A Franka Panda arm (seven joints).
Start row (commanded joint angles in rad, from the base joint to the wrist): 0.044 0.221 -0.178 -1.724 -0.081 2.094 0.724
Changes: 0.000 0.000 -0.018 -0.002 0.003 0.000 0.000; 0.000 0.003 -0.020 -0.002 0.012 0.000 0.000; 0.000 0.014 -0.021 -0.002 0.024 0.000 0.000; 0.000 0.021 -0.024 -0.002 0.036 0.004 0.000; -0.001 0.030 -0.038 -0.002 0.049 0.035 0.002; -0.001 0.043 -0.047 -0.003 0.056 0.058 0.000; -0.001 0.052 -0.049 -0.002 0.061 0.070 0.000
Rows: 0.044 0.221 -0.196 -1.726 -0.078 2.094 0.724; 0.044 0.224 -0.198 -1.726 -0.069 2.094 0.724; 0.044 0.235 -0.199 -1.726 -0.057 2.094 0.724; 0.044 0.242 -0.202 -1.726 -0.045 2.098 0.724; 0.043 0.251 -0.216 -1.726 -0.032 2.129 0.726; 0.043 0.264 -0.225 -1.727 -0.025 2.152 0.724; 0.043 0.273 -0.227 -1.726 -0.020 2.164 0.724
